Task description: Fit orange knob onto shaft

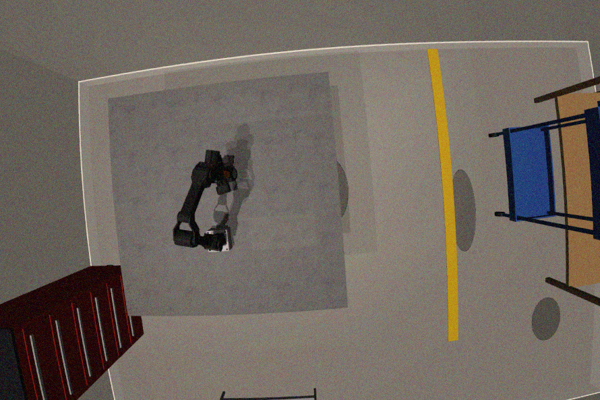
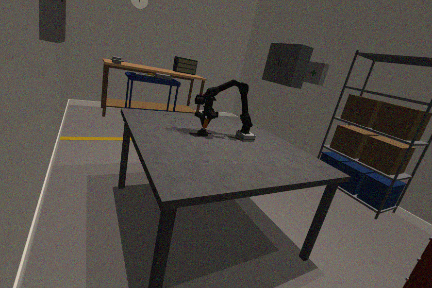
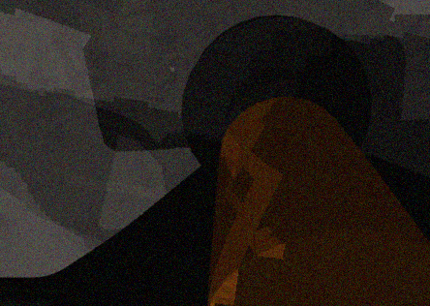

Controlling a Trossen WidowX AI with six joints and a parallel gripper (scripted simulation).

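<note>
Right now the orange knob is 30 mm above my gripper tip. Round my gripper tip: dark round pedestal 40 mm below.
</note>
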